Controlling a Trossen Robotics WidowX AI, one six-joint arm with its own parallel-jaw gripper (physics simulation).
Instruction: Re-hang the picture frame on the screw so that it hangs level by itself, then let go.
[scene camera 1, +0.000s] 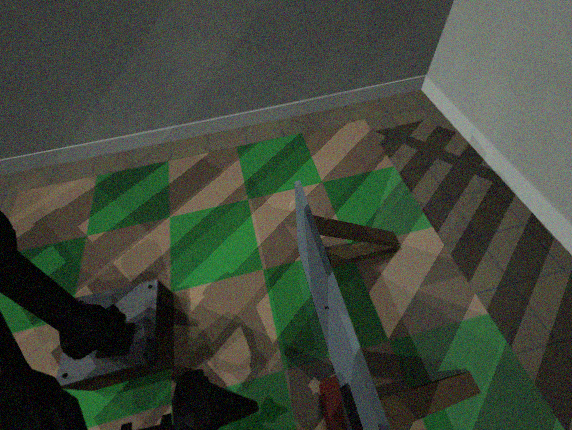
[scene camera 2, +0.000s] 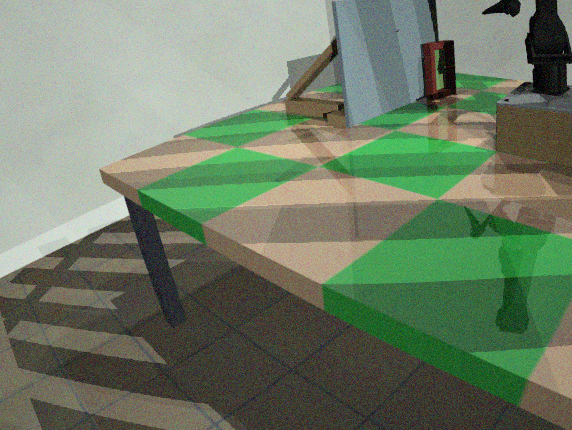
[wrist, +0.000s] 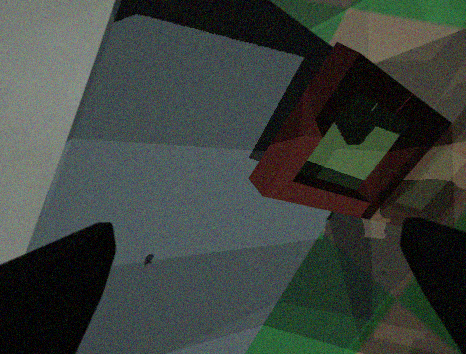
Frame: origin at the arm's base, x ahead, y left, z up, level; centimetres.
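Where they show: gripper, fingertip midpoint: (scene camera 2: 471, 1) (wrist: 257, 233); arm's base at its link origin: (scene camera 1: 116, 340) (scene camera 2: 551, 90).
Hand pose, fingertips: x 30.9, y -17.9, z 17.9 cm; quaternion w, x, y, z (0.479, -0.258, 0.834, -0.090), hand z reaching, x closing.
Things, the pixels of their top centre, and the offset from my fingertips. Level surfaces: height alone.
- dark red picture frame at its top centre: (wrist: 296, 122) (scene camera 1: 339, 421) (scene camera 2: 438, 41) dx +13.0, dy -0.7, dz -12.3 cm
- checked table at its surface level: dz -29.2 cm
- small screw at its top centre: (wrist: 144, 263) (scene camera 1: 326, 306) dx +13.8, dy +16.4, dz -7.3 cm
A dark red picture frame (wrist: 284, 175) (scene camera 2: 428, 68) (scene camera 1: 329, 394) with a green inside stands on the checked table (scene camera 2: 293, 252), leaning at the foot of an upright grey-blue board (wrist: 179, 175) (scene camera 2: 378, 55) (scene camera 1: 323, 273). A small screw (wrist: 148, 259) (scene camera 1: 326, 306) sticks out of the board's face, apart from the frame. My gripper (wrist: 257, 233) (scene camera 1: 242, 409) is open and empty. It faces the board at a tilt, with the screw near its left finger and the frame toward its right.
Wooden braces (scene camera 1: 357, 232) (scene camera 2: 310, 77) prop the board from behind, and another one (scene camera 1: 446, 388) lies further along. The arm's grey base plate (scene camera 1: 139, 299) sits at the table's left. The table edge (scene camera 2: 263, 264) drops to a tiled floor.
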